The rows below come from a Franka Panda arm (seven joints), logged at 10 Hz.
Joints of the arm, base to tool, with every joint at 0 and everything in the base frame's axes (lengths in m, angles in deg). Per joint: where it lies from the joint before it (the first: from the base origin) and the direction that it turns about. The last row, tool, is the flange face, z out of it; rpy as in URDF.
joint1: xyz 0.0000 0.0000 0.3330 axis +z
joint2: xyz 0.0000 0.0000 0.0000 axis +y
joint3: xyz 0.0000 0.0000 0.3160 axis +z
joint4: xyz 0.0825 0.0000 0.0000 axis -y
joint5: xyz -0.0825 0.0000 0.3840 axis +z
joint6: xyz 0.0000 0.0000 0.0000 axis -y
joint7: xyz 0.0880 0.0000 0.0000 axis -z
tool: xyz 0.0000 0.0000 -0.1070 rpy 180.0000 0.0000 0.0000
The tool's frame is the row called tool.
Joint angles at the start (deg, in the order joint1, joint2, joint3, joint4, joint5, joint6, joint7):
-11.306, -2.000, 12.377, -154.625, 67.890, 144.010, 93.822
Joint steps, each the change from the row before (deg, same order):
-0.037, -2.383, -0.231, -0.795, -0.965, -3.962, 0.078
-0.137, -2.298, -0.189, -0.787, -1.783, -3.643, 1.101
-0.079, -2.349, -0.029, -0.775, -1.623, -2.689, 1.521
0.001, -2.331, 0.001, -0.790, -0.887, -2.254, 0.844
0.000, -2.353, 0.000, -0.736, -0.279, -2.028, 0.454
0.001, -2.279, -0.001, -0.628, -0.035, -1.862, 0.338
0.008, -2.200, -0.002, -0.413, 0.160, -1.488, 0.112
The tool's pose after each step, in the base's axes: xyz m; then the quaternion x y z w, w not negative. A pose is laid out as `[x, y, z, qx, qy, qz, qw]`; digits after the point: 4 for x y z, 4 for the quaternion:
[0.3827, 0.0047, 0.2363, -0.2418, 0.9180, 0.2763, 0.1501]
[0.3772, 0.0096, 0.2450, -0.2533, 0.9105, 0.2940, 0.1429]
[0.3720, 0.0137, 0.2541, -0.2607, 0.9060, 0.3042, 0.1364]
[0.3668, 0.0176, 0.2630, -0.2682, 0.9014, 0.3122, 0.1343]
[0.3619, 0.0210, 0.2722, -0.2743, 0.8967, 0.3195, 0.1364]
[0.3577, 0.0242, 0.2815, -0.2797, 0.8921, 0.3261, 0.1403]
[0.3551, 0.0269, 0.2916, -0.2856, 0.8875, 0.3300, 0.1479]

